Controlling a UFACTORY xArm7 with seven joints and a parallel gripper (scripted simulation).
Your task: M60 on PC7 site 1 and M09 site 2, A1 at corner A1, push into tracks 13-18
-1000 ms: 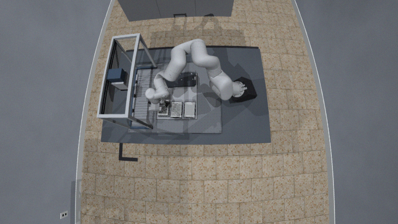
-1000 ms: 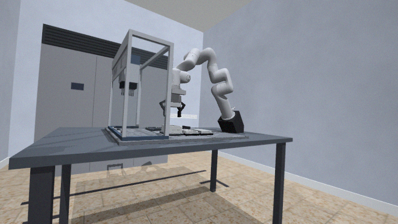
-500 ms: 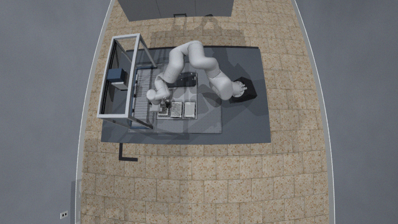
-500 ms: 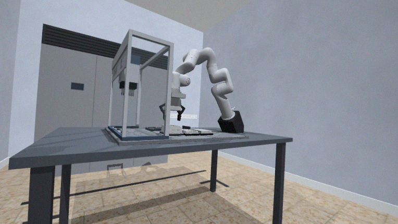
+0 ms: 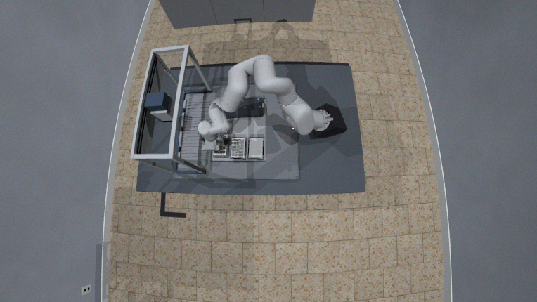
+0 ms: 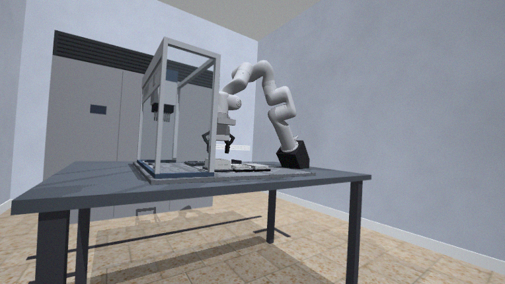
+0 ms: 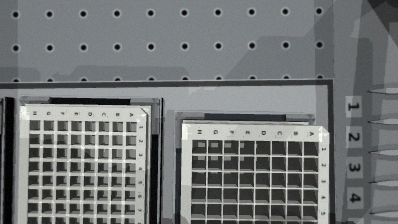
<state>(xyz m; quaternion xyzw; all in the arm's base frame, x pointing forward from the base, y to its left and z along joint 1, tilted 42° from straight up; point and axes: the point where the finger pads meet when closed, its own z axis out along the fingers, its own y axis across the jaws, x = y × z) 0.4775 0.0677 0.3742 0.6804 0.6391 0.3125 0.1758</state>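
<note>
Right now my hand is 90 mm above the nest S3. Round my hand: nest S1: 220 mm behind, 90 mm below; then 96-well plate M06: 110 mm behind, 10 mm to the left, 70 mm below; then frame post: 100 mm ahead, 170 mm to the left, 160 mm above.
</note>
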